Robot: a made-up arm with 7 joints. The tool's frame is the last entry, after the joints. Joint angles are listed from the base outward. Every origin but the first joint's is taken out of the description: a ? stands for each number. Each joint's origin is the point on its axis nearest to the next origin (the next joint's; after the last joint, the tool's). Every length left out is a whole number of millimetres.
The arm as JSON. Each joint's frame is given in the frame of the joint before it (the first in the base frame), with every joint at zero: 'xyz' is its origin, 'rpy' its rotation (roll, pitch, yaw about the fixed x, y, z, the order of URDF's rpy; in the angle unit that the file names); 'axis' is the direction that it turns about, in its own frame. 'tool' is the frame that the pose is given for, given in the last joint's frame.
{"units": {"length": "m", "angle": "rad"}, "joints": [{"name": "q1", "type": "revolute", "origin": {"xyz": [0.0, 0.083, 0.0], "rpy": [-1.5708, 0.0, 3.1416]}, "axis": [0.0, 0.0, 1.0]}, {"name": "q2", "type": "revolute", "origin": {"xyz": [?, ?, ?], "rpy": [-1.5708, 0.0, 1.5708]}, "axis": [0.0, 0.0, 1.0]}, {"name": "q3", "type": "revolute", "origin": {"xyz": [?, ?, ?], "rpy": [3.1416, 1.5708, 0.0]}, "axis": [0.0, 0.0, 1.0]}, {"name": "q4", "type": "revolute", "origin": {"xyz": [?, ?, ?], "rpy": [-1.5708, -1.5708, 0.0]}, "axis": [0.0, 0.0, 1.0]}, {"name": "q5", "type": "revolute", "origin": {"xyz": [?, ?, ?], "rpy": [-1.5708, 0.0, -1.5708]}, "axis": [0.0, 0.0, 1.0]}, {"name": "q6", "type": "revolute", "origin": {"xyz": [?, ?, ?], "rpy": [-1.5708, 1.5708, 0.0]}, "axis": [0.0, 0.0, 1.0]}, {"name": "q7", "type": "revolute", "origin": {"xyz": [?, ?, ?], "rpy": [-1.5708, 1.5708, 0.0]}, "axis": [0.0, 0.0, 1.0]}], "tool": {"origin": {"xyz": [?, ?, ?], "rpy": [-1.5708, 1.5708, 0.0]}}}
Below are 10 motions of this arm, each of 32 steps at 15 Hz.
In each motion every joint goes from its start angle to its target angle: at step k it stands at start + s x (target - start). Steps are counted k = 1, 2, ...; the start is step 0. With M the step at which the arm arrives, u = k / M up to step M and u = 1 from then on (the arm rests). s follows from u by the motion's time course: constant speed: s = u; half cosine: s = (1 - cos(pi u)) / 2; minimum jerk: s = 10 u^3 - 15 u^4 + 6 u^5.
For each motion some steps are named. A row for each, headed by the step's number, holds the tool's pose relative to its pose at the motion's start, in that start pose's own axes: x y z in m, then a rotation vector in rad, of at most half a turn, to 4 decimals.
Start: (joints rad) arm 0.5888 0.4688 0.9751 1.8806 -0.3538 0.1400 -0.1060
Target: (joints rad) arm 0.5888 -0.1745 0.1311 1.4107 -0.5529 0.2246 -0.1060
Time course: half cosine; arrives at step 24
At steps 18, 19, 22, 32:
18: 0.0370 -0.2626 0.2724 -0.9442 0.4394 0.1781
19: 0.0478 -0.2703 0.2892 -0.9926 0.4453 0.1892
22: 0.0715 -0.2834 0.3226 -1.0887 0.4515 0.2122
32: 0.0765 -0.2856 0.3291 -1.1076 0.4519 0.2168

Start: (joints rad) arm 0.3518 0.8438 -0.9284 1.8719 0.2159 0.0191 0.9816
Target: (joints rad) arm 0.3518 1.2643 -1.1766 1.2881 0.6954 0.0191 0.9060
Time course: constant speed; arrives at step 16
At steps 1, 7, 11, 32:
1: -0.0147 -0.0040 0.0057 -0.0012 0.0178 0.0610
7: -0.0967 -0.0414 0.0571 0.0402 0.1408 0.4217
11: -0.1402 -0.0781 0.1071 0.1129 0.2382 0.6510
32: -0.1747 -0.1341 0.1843 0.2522 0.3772 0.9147

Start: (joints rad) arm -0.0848 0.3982 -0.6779 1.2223 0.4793 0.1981 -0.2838
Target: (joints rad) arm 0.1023 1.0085 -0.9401 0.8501 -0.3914 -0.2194 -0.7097
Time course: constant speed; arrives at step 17
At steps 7, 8, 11, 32:
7: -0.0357 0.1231 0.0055 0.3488 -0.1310 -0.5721
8: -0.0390 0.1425 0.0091 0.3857 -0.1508 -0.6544
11: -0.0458 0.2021 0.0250 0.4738 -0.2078 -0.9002
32: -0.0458 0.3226 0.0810 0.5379 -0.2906 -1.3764

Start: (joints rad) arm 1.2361 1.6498 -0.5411 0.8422 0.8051 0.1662 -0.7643
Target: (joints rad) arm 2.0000 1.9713 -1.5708 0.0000 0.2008 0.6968 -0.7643
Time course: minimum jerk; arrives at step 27
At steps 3, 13, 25, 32:
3: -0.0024 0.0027 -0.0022 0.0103 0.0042 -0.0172
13: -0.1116 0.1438 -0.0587 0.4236 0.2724 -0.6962
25: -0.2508 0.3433 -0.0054 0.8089 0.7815 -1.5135
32: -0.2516 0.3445 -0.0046 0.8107 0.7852 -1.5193

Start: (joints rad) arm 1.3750 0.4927 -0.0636 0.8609 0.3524 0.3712 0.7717
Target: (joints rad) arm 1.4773 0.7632 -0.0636 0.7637 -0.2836 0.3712 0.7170
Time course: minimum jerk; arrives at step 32
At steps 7, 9, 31, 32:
7: 0.0045 0.0069 0.0074 0.0402 0.0322 -0.0382
9: 0.0085 0.0129 0.0141 0.0766 0.0612 -0.0719
31: 0.0631 0.0791 0.1153 0.5630 0.4588 -0.4634
32: 0.0631 0.0791 0.1154 0.5632 0.4589 -0.4636

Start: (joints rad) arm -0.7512 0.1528 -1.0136 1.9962 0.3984 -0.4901 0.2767
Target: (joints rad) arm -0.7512 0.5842 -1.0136 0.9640 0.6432 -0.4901 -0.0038
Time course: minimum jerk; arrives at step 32
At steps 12, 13, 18, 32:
12: -0.0480 0.0290 0.0925 0.2071 0.3619 0.0229
13: -0.0532 0.0343 0.1132 0.2501 0.4309 0.0206
18: -0.0539 0.0604 0.2354 0.4962 0.7968 -0.0312
32: 0.0212 0.0829 0.3980 0.8494 1.2554 -0.2088

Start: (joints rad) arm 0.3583 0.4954 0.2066 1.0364 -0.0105 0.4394 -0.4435
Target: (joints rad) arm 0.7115 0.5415 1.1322 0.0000 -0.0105 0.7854 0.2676
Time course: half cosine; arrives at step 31
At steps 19, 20, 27, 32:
19: -0.1054 0.0370 -0.0716 -0.4205 0.8372 0.6023
20: -0.1108 0.0314 -0.0705 -0.4738 0.8812 0.6640
27: -0.1219 -0.0116 -0.0565 -0.7932 1.0656 1.0017
32: -0.1206 -0.0207 -0.0529 -0.8546 1.0895 1.0610

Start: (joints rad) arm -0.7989 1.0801 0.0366 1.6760 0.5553 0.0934 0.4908
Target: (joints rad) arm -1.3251 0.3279 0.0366 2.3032 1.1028 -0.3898 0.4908
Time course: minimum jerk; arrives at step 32
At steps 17, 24, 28, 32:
17: -0.0058 -0.1760 -0.0085 -0.1401 -0.6220 0.5409
24: 0.0259 -0.2500 0.0172 -0.0107 -0.9781 0.8733
28: 0.0367 -0.2641 0.0259 0.0482 -1.0654 0.9520
32: 0.0388 -0.2664 0.0276 0.0601 -1.0812 0.9659

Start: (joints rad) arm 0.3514 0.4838 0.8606 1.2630 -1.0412 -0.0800 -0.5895
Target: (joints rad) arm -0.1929 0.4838 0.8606 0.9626 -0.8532 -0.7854 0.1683
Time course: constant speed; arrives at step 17
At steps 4, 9, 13, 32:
4: -0.0403 -0.0092 0.0399 -0.3229 -0.1159 0.0246
9: -0.0952 -0.0065 0.0899 -0.7231 -0.2404 0.0453
13: -0.1413 0.0075 0.1280 -1.0366 -0.3266 0.0576
32: -0.1879 0.0322 0.1630 -1.3410 -0.4036 0.0688

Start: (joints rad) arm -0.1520 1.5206 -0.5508 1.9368 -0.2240 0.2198 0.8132
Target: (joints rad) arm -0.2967 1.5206 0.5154 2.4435 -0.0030 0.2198 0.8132
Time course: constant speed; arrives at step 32
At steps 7, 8, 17, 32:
7: 0.0195 0.0315 0.0501 0.2048 -0.0564 -0.0434
8: 0.0224 0.0348 0.0577 0.2334 -0.0636 -0.0515
17: 0.0507 0.0513 0.1260 0.4823 -0.1163 -0.1449
32: 0.1035 0.0291 0.2239 0.8524 -0.1446 -0.3734

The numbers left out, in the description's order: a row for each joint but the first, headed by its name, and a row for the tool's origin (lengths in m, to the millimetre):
q2: 0.0 0.0 0.0
q3: 0.31 0.0 0.0
q4: 0.0 0.0 0.0
q5: -0.292 0.0 0.0
q6: 0.0 0.0 0.0
q7: 0.0 0.0 0.0
tool: 0.0 0.0 0.0

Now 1 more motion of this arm.
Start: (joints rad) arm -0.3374 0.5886 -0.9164 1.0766 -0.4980 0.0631 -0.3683
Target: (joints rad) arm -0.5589 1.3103 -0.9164 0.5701 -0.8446 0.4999 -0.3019
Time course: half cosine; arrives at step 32
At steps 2, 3, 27, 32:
2: -0.0043 -0.0006 0.0019 -0.0054 0.0110 -0.0114
3: -0.0097 -0.0012 0.0042 -0.0122 0.0246 -0.0256
27: -0.3368 0.1379 0.2843 -0.4806 0.9614 -1.2074
32: -0.3477 0.1591 0.3042 -0.5048 1.0125 -1.2898

